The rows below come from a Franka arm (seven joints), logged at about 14 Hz.
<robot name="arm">
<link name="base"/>
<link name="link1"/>
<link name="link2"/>
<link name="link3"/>
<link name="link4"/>
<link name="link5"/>
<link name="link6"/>
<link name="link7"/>
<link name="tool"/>
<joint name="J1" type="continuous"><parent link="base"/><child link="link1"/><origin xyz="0 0 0.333" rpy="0 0 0"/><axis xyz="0 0 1"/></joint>
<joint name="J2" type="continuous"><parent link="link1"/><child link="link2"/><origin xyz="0 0 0" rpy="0 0 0"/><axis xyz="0 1 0"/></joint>
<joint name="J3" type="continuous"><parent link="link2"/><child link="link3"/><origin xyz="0 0 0.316" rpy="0 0 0"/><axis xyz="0 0 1"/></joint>
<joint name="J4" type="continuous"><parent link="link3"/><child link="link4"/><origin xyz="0.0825 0 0" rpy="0 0 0"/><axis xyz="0 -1 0"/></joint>
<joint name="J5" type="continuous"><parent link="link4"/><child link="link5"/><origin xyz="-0.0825 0 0.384" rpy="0 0 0"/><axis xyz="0 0 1"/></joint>
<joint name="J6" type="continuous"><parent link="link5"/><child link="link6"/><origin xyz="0 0 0" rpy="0 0 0"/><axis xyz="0 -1 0"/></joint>
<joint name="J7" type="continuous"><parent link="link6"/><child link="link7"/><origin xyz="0.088 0 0" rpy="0 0 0"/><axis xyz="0 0 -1"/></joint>
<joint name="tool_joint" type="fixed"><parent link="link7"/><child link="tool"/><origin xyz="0 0 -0.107" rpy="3.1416 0 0"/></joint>
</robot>
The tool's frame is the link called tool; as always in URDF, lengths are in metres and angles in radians. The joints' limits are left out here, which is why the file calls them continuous.
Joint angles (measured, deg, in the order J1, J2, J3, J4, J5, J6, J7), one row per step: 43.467, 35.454, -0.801, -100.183, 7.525, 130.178, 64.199; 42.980, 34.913, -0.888, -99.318, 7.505, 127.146, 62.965; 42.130, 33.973, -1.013, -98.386, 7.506, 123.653, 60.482; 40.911, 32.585, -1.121, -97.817, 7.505, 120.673, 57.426; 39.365, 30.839, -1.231, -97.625, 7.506, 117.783, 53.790; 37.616, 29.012, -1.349, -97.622, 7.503, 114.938, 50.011; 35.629, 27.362, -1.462, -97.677, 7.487, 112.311, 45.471; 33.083, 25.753, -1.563, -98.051, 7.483, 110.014, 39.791; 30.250, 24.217, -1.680, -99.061, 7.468, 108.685, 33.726; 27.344, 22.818, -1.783, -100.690, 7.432, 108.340, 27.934; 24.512, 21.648, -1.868, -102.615, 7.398, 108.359, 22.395; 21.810, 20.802, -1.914, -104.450, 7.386, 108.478, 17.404
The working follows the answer.
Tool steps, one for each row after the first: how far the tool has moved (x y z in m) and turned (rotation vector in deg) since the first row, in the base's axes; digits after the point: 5 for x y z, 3 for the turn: 0.00374, -0.00407, 0.00835, -0.746, 1.332, 0.940; 0.01028, -0.01154, 0.02138, -1.220, 2.722, 2.748; 0.01891, -0.02275, 0.03776, -1.167, 3.676, 4.722; 0.02819, -0.03827, 0.05569, -0.896, 4.600, 6.926; 0.03733, -0.05675, 0.07321, -0.551, 5.588, 9.051; 0.04694, -0.07792, 0.08852, 0.009, 6.594, 11.669; 0.05799, -0.10518, 0.10129, 0.919, 7.629, 14.805; 0.06842, -0.13643, 0.10943, 2.088, 8.364, 17.914; 0.07668, -0.16913, 0.11231, 3.308, 8.807, 20.599; 0.08198, -0.20136, 0.11078, 4.494, 9.351, 23.066; 0.08525, -0.23161, 0.10652, 5.641, 9.993, 25.125
Tool pose at each row, in the base's axes (x y z in m, rotation vector in deg; rounded; the steps above come from the unrounded poses): 0.47934, 0.44721, 0.21098, 173.521, -40.920, -11.350; 0.48308, 0.44314, 0.21933, 172.658, -39.306, -13.005; 0.48961, 0.43567, 0.23236, 172.231, -36.409, -14.817; 0.49825, 0.42446, 0.24874, 172.429, -33.347, -16.192; 0.50753, 0.40894, 0.26667, 172.826, -29.950, -17.605; 0.51667, 0.39046, 0.28419, 173.179, -26.662, -19.138; 0.52628, 0.36929, 0.29949, 173.720, -22.612, -20.770; 0.53732, 0.34203, 0.31227, 174.520, -17.744, -22.576; 0.54775, 0.31078, 0.32041, 175.532, -12.885, -24.062; 0.55601, 0.27807, 0.32329, 176.563, -8.643, -25.163; 0.56132, 0.24584, 0.32176, 177.411, -4.689, -26.403; 0.56458, 0.21560, 0.31749, -177.586, 1.331, 27.710

